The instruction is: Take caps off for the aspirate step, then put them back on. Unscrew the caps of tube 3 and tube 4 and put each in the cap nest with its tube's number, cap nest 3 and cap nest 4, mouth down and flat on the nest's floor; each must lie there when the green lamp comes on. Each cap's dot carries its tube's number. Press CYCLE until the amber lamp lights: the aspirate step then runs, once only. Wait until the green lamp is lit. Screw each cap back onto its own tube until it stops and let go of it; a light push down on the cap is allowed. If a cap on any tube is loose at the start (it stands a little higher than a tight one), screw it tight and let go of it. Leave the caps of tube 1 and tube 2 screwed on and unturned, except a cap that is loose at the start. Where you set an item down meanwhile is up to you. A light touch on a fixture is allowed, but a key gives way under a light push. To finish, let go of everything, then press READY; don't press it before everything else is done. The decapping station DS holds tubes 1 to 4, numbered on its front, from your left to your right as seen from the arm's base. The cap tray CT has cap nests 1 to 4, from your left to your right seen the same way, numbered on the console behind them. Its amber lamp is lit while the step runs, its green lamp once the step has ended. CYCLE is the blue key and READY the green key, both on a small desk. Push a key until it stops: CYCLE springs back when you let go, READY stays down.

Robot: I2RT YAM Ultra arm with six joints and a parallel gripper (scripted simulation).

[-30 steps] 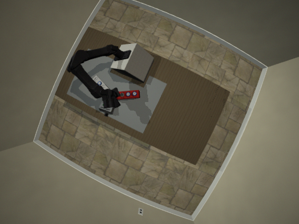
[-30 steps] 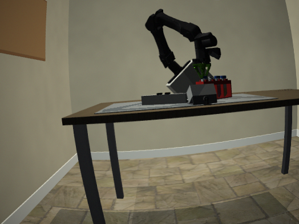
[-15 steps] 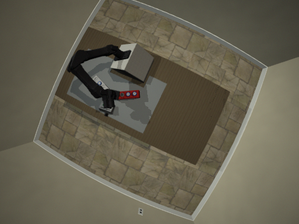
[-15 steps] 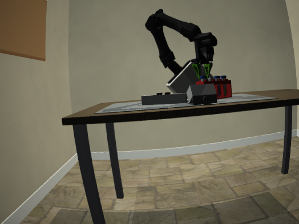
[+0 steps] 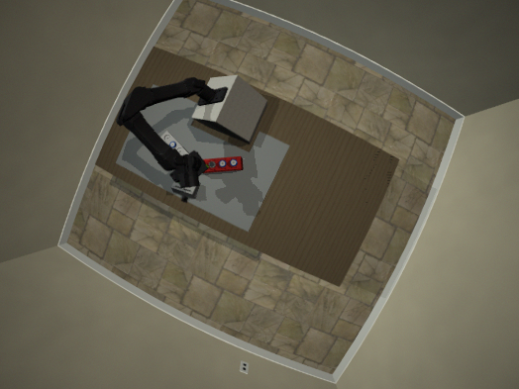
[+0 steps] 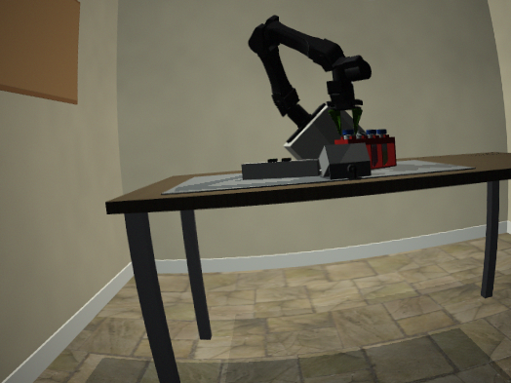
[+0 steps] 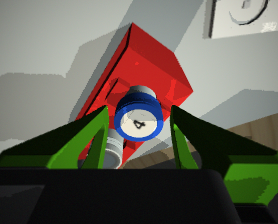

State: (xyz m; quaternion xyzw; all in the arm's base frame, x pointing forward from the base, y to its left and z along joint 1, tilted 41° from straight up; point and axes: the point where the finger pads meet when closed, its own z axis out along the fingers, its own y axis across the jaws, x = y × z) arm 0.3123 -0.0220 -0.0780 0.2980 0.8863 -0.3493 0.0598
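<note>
Now: hand right at the cap 4. The rest, counted from my hand: blue key: 11 cm ahead, 5 cm to the right, 5 cm below; then cap 2: 4 cm behind, 10 cm to the left; then green key: 11 cm ahead, 9 cm to the right, 5 cm below.
</note>
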